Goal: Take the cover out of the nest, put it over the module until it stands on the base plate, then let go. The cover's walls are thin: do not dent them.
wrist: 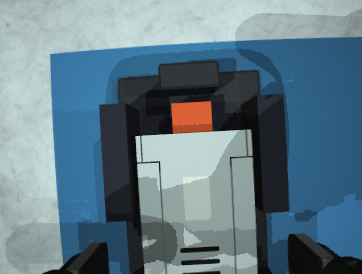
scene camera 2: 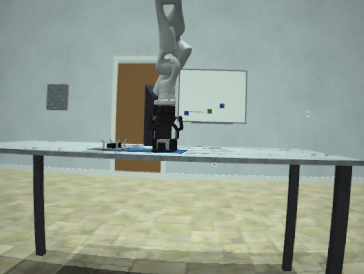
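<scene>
Grey cover [wrist: 197,207]: 15 cm from the lens.
</scene>
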